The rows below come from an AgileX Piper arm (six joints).
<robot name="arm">
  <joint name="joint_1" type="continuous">
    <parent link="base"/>
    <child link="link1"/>
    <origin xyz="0 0 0.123"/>
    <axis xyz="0 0 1"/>
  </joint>
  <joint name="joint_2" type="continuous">
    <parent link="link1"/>
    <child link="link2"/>
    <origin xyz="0 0 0"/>
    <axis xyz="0 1 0"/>
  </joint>
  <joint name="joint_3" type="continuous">
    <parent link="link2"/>
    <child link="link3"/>
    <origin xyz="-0.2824 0 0.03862"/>
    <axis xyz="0 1 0"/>
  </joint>
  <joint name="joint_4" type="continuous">
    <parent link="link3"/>
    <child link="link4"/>
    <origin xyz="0.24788 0 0.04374"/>
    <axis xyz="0.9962 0 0.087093"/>
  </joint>
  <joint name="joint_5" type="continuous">
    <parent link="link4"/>
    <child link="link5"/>
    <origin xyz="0 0 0"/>
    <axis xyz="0 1 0"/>
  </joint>
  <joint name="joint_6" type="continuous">
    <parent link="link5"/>
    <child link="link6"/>
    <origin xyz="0.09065 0 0.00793"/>
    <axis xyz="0.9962 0 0.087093"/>
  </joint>
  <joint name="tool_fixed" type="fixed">
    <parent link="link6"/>
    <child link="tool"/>
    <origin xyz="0 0 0" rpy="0 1.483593 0"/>
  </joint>
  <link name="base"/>
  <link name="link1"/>
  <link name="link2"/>
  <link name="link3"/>
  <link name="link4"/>
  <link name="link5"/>
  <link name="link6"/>
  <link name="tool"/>
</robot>
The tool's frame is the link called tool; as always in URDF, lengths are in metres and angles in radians. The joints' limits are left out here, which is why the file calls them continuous.
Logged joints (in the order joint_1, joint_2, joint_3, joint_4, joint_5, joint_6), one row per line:
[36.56, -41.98, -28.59, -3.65, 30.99, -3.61]
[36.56, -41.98, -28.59, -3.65, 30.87, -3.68]
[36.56, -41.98, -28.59, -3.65, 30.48, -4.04]
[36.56, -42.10, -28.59, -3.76, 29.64, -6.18]
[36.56, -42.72, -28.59, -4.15, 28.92, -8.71]
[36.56, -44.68, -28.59, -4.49, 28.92, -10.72]
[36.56, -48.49, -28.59, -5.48, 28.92, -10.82]
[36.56, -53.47, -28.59, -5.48, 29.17, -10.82]
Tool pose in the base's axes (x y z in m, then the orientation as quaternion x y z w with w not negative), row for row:
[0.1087, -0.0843, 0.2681, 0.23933, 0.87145, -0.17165, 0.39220]
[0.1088, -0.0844, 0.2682, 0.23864, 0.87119, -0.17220, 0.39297]
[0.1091, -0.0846, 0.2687, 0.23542, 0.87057, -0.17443, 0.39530]
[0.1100, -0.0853, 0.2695, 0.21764, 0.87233, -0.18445, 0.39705]
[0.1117, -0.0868, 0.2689, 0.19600, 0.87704, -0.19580, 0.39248]
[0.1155, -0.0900, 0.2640, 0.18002, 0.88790, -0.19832, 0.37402]
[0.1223, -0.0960, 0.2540, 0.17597, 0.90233, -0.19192, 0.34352]
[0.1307, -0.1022, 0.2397, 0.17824, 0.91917, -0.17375, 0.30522]
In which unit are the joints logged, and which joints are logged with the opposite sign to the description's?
The joints are logged in degrees. Opposite sign: joint_1, joint_2.
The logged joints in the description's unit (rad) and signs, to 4 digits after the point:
[-0.6381, 0.7327, -0.4990, -0.0637, 0.5409, -0.0630]
[-0.6381, 0.7327, -0.4990, -0.0637, 0.5388, -0.0642]
[-0.6381, 0.7327, -0.4990, -0.0637, 0.5320, -0.0705]
[-0.6381, 0.7348, -0.4990, -0.0656, 0.5173, -0.1079]
[-0.6381, 0.7456, -0.4990, -0.0724, 0.5047, -0.1520]
[-0.6381, 0.7798, -0.4990, -0.0784, 0.5047, -0.1871]
[-0.6381, 0.8463, -0.4990, -0.0956, 0.5047, -0.1888]
[-0.6381, 0.9332, -0.4990, -0.0956, 0.5091, -0.1888]

